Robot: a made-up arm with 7 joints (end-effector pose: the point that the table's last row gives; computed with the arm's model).
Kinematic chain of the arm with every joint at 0, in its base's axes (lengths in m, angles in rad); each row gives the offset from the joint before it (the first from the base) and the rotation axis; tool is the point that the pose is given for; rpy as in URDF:
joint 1: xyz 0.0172 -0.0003 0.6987 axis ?
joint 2: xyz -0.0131 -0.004 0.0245 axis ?
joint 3: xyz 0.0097 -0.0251 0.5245 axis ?
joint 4: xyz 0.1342 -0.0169 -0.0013 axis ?
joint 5: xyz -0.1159 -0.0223 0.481 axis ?
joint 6: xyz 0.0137 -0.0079 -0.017 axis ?
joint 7: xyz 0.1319 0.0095 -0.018 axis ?
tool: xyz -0.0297 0.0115 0.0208 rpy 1.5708 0 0
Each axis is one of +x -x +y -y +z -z.
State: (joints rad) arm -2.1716 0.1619 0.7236 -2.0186 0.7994 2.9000 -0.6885
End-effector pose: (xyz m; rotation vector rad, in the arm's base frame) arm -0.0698 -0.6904 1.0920 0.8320 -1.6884 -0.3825
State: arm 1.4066 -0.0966 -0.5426 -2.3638 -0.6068 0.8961 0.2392
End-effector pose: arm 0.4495 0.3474 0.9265 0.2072 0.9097 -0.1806
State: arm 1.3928 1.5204 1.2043 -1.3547 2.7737 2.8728 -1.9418
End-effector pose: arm -0.3936 0.7120 0.4749 2.3868 1.0595 -0.6483
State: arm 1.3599 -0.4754 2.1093 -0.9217 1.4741 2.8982 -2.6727
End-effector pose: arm -0.5387 -0.3914 1.4962 -0.1652 0.2088 -0.8237
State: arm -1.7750 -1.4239 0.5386 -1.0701 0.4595 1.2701 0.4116
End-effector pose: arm 0.4496 0.7286 1.3621 0.3601 -1.3049 0.0754
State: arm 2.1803 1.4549 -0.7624 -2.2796 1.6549 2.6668 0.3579
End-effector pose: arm 0.2773 0.5685 0.3961 1.2947 -0.5177 0.1435
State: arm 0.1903 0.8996 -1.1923 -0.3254 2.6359 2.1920 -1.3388
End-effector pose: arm 0.9180 -0.1178 1.3365 1.5880 -0.9725 2.1436
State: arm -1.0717 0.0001 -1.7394 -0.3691 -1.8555 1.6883 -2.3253
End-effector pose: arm -0.2278 -0.0590 1.8630 -1.6259 -0.3659 2.6365
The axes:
joint 1: +z
joint 2: +y
joint 3: +z
joint 4: -y
joint 5: +z
joint 6: -y
joint 7: -z

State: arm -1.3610 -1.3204 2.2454 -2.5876 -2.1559 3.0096 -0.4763
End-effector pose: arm 0.2574 0.2936 0.4778 1.1732 -2.7024 -0.7329
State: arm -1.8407 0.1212 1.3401 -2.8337 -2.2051 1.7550 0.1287
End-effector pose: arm 0.3191 -0.2186 0.7196 0.0050 1.1501 0.2031
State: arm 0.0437 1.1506 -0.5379 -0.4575 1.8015 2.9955 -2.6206
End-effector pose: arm 0.9872 -0.2806 0.9651 0.2158 -0.1977 1.5155
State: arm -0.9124 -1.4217 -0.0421 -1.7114 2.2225 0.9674 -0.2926
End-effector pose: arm -0.3290 0.3721 1.5142 1.9080 0.2446 1.9919
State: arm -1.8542 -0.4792 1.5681 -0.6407 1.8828 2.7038 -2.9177
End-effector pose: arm 0.4630 0.1989 1.6737 -0.7914 -0.3777 2.0636
